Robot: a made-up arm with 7 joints.
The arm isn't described. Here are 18 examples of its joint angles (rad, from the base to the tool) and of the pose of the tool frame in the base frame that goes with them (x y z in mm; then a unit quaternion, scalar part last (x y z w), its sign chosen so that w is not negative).
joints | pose
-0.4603 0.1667 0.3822 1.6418 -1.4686 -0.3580 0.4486 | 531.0 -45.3 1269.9 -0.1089 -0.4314 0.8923 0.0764
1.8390 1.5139 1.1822 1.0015 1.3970 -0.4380 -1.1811 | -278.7 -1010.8 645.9 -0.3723 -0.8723 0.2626 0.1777
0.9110 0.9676 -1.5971 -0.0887 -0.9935 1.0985 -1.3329 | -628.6 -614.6 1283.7 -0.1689 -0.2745 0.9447 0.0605
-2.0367 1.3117 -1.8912 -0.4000 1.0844 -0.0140 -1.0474 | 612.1 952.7 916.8 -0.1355 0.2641 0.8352 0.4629
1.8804 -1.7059 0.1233 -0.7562 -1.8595 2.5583 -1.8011 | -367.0 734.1 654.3 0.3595 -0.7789 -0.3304 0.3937
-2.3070 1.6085 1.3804 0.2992 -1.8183 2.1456 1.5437 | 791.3 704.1 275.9 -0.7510 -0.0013 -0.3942 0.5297
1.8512 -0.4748 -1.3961 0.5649 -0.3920 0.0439 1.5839 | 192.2 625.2 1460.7 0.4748 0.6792 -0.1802 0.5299
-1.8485 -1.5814 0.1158 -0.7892 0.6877 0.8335 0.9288 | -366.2 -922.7 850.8 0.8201 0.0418 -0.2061 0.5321
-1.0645 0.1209 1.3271 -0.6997 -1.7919 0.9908 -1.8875 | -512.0 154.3 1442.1 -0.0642 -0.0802 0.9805 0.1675
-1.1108 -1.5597 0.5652 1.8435 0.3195 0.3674 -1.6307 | 507.1 -307.7 -85.9 -0.1482 0.7693 0.4721 0.4042
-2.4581 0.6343 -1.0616 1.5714 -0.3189 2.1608 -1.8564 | -48.5 460.5 1313.9 0.0540 -0.1688 0.3786 0.9084
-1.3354 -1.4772 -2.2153 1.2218 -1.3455 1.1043 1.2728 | -298.8 -1019.0 741.3 0.2403 -0.0461 0.7399 0.6266
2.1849 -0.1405 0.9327 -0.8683 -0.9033 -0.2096 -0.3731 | 451.9 126.3 1441.9 -0.3310 0.4648 0.5992 0.5616
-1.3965 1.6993 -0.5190 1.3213 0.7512 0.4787 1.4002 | -465.3 735.3 937.6 0.5431 0.0704 0.1557 0.8221
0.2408 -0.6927 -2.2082 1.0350 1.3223 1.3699 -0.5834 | 377.0 -347.0 1374.1 0.2806 0.0977 -0.8129 0.5009
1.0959 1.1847 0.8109 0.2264 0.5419 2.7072 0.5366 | -361.7 -823.2 953.6 -0.3028 0.3203 -0.8746 0.2020
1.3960 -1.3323 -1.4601 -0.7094 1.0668 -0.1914 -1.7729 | -82.3 1093.4 684.1 -0.8177 -0.5077 -0.0201 0.2707
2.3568 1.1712 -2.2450 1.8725 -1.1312 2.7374 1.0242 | 820.3 -156.1 575.7 0.3106 0.6316 0.3546 0.6155
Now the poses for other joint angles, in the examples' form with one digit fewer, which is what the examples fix.
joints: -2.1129 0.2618 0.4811 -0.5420 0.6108 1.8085 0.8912
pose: 54 492 1370 -0.149 -0.223 -0.065 0.961
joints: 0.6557 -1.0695 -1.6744 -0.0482 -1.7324 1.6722 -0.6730
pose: 858 659 771 0.458 0.670 0.558 0.173
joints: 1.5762 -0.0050 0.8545 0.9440 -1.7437 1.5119 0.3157
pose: -385 79 1486 -0.065 -0.182 0.379 0.905
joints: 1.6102 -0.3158 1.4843 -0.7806 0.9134 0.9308 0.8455
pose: 425 325 1426 0.035 -0.184 -0.822 0.538
